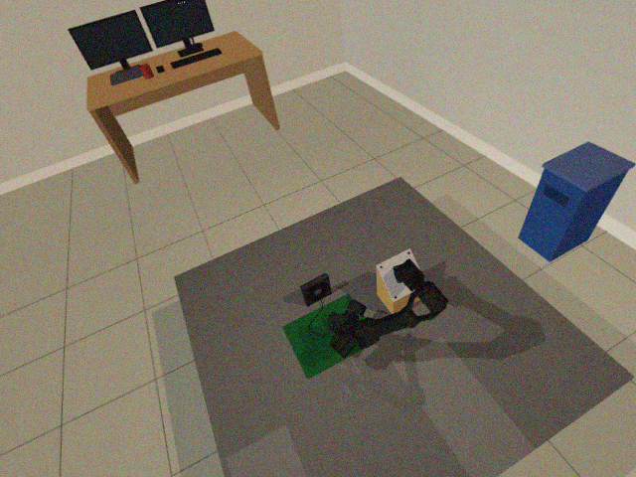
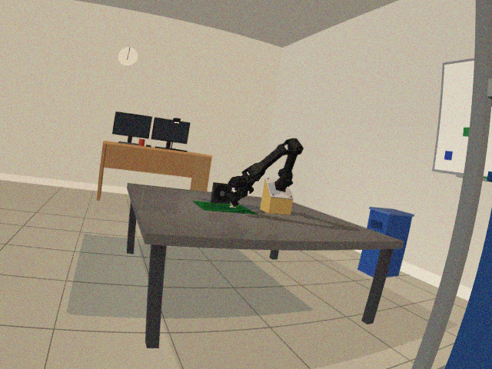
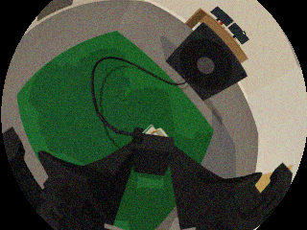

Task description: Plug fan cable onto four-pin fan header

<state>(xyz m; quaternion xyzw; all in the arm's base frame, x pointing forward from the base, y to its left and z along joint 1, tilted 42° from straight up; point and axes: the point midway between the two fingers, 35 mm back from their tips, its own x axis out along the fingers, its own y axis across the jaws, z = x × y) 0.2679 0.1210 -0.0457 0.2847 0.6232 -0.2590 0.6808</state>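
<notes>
Now: the white four-pin fan header 1 cm behind my gripper tip, 2 cm to the right of it and 4 cm below it. From my gripper tip the other things lie so: black fan: 3 cm ahead, 17 cm to the right, 2 cm above; then green board: 5 cm ahead, 5 cm below; then dark fan plug: 1 cm behind, 1 cm to the left.
</notes>
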